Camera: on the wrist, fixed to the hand. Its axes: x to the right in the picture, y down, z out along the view.
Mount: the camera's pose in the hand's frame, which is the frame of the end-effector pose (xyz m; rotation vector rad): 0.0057 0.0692 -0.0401 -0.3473 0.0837 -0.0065
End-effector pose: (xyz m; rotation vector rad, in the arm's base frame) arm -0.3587 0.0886 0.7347 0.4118 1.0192 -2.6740
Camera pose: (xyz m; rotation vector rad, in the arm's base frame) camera -0.3344 0.0649 0.6621 0.4491 1.4772 -2.4326
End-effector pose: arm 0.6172 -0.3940 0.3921 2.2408 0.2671 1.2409
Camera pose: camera 0.5807 -0.4336 0.4515 1.8937 0.0814 1.2712
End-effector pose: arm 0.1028 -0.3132 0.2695 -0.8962 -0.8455 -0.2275
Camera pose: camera 0.1636 -0.2996 0.2190 -1.1993 -0.7425 -0.4236
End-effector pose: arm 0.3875 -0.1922 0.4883 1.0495 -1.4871 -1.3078
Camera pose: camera 0.4214 -0.2017 0.5603 0.8700 -1.1432 -1.4457
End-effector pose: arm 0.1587 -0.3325 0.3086 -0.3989 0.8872 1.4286
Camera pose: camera 0.0807 -0.3472 0.2972 -0.7257 0.7019 1.5723
